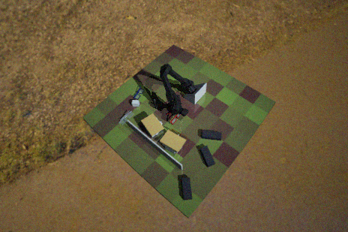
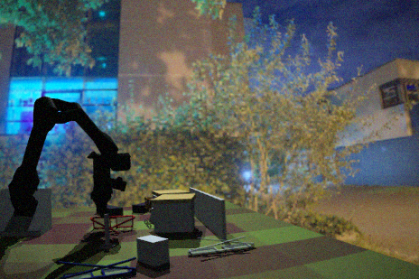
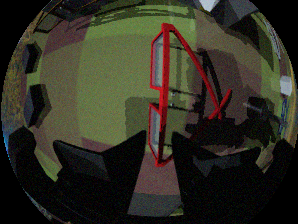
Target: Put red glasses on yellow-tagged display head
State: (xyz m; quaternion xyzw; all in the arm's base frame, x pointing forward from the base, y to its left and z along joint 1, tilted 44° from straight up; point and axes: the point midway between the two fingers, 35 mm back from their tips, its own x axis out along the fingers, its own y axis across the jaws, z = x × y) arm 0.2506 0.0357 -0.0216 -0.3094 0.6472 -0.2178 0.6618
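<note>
Right now my gripper tip is 5 cm short of the short post, 24 cm to the left of it and 2 cm above it. The rest, counted from my gripper tip: cube: 17 cm ahead, 38 cm to the right, 1 cm below; long panel: 35 cm ahead, 6 cm to the left, 1 cm above.
</note>
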